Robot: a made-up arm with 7 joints. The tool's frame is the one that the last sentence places.
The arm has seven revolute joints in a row. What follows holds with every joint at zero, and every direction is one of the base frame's.
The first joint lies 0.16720 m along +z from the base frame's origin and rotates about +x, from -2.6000 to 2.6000 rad.
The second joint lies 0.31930 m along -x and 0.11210 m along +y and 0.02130 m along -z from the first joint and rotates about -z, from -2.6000 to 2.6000 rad.
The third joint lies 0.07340 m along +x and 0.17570 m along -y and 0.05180 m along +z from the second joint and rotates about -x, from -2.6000 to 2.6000 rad.
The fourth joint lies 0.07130 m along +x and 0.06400 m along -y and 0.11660 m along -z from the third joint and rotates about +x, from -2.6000 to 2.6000 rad.
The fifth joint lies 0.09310 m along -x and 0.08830 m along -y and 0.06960 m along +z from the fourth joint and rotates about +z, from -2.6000 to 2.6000 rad.
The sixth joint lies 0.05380 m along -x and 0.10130 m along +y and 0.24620 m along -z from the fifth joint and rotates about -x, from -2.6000 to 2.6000 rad.
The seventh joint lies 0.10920 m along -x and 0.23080 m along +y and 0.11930 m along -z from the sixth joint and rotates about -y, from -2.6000 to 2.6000 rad.
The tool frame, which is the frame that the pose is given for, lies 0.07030 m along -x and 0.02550 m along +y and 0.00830 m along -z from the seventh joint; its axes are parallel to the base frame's.
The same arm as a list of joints. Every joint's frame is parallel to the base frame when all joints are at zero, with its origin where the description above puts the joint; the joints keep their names.
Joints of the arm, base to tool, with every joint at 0 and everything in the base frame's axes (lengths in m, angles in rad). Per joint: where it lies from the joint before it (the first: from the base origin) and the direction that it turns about. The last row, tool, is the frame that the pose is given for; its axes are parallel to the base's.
joint 1: axis 1 0 0 xyz 0 0 0.1672
joint 2: axis 0 0 -1 xyz -0.3193 0.1121 -0.0213
joint 3: axis -1 0 0 xyz 0.0734 -0.1757 0.0518
joint 4: axis 1 0 0 xyz 0.0713 -0.064 -0.1166
joint 5: axis 0 0 1 xyz -0.0931 -0.0883 0.0696
joint 6: axis -1 0 0 xyz -0.0538 0.1013 -0.2462
joint 7: axis 0 -1 0 xyz -0.1092 0.2308 -0.1193
tool: xyz -0.0703 0.0255 -0.0083
Joint limits (rad, base to tool): -2.6..2.6 -2.6..2.6 -2.6..2.6 -2.6..2.6 -2.6..2.6 -2.6..2.6 -2.6..2.6

